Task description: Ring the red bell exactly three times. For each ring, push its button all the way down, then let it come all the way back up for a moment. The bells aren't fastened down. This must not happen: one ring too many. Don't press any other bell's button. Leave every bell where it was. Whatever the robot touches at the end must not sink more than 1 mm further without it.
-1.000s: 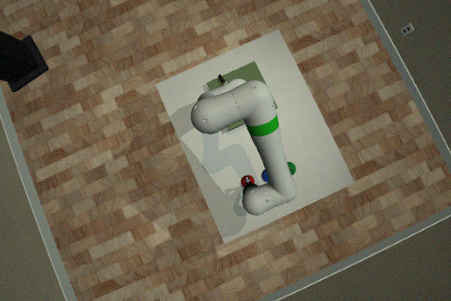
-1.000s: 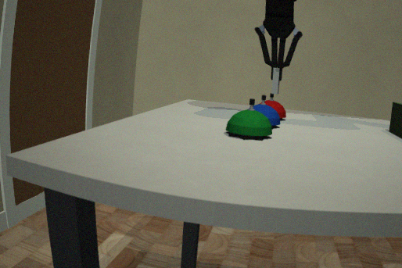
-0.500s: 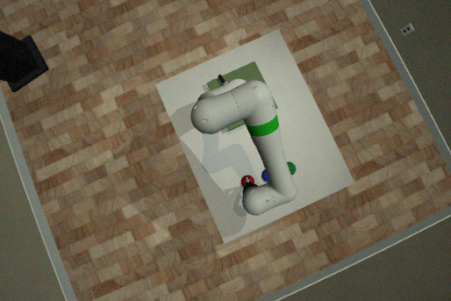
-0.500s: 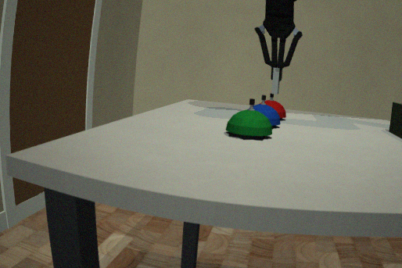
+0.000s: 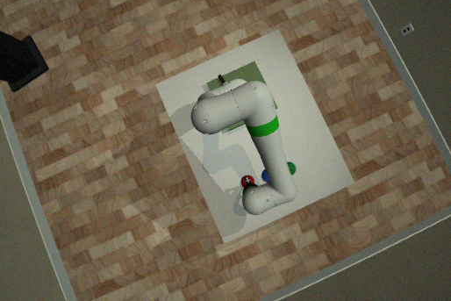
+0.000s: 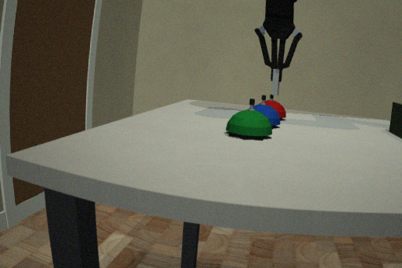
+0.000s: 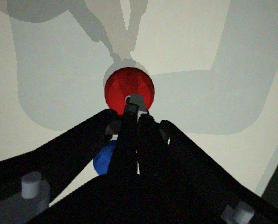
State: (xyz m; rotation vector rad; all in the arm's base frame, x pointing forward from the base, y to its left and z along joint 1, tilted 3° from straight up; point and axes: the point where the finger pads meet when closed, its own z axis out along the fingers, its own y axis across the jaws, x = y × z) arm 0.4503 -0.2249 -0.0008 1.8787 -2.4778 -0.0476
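Right now my hand is 6 cm above the red bell and 1 cm short of it. From my hand the other things lie so: blue bell 13 cm to the left, 5 cm below, 4 cm ahead; then green bell 26 cm to the left, 8 cm ahead, 5 cm below.
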